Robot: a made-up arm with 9 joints. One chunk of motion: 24 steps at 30 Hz.
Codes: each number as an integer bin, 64 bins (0 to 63) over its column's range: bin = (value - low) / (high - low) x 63, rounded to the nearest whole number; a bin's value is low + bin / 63 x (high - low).
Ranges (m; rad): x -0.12..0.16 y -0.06..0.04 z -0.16..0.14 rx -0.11..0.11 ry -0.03..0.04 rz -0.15..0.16
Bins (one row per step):
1: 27 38 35 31 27 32
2: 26 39 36 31 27 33
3: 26 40 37 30 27 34
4: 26 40 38 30 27 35
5: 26 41 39 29 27 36
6: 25 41 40 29 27 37
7: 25 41 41 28 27 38
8: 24 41 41 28 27 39
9: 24 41 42 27 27 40
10: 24 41 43 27 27 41
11: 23 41 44 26 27 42
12: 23 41 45 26 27 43
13: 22 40 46 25 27 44
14: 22 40 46 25 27 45
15: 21 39 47 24 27 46
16: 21 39 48 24 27 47
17: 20 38 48 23 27 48
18: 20 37 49 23 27 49
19: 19 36 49 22 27 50
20: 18 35 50 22 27 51
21: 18 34 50 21 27 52
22: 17 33 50 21 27 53
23: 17 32 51 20 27 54
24: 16 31 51 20 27 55
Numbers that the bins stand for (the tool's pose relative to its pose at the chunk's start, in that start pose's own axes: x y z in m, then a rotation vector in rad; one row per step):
1: 0.0000 0.0003 0.0067 -0.0017 0.0000 0.0075
2: -0.0044 0.0019 0.0114 -0.0017 0.0000 0.0124
3: -0.0044 0.0035 0.0162 -0.0052 0.0000 0.0173
4: -0.0044 0.0035 0.0210 -0.0052 0.0000 0.0222
5: -0.0044 0.0051 0.0257 -0.0087 0.0000 0.0271
6: -0.0089 0.0051 0.0305 -0.0087 0.0000 0.0321
7: -0.0089 0.0051 0.0352 -0.0122 0.0000 0.0370
8: -0.0133 0.0051 0.0352 -0.0122 0.0000 0.0419
9: -0.0133 0.0051 0.0400 -0.0157 0.0000 0.0468
10: -0.0133 0.0051 0.0448 -0.0157 0.0000 0.0517
11: -0.0178 0.0051 0.0495 -0.0192 0.0000 0.0567
12: -0.0178 0.0051 0.0543 -0.0192 0.0000 0.0616
13: -0.0222 0.0035 0.0590 -0.0227 0.0000 0.0665
14: -0.0222 0.0035 0.0590 -0.0227 0.0000 0.0714
15: -0.0267 0.0019 0.0638 -0.0262 0.0000 0.0763
16: -0.0267 0.0019 0.0686 -0.0262 0.0000 0.0813
17: -0.0311 0.0003 0.0686 -0.0297 0.0000 0.0862
18: -0.0311 -0.0013 0.0733 -0.0297 0.0000 0.0911
19: -0.0356 -0.0029 0.0733 -0.0332 0.0000 0.0960
20: -0.0400 -0.0044 0.0781 -0.0332 0.0000 0.1010
21: -0.0400 -0.0060 0.0781 -0.0367 0.0000 0.1059
22: -0.0444 -0.0076 0.0781 -0.0367 0.0000 0.1108
23: -0.0444 -0.0092 0.0829 -0.0402 0.0000 0.1157
24: -0.0489 -0.0108 0.0829 -0.0402 0.0000 0.1206

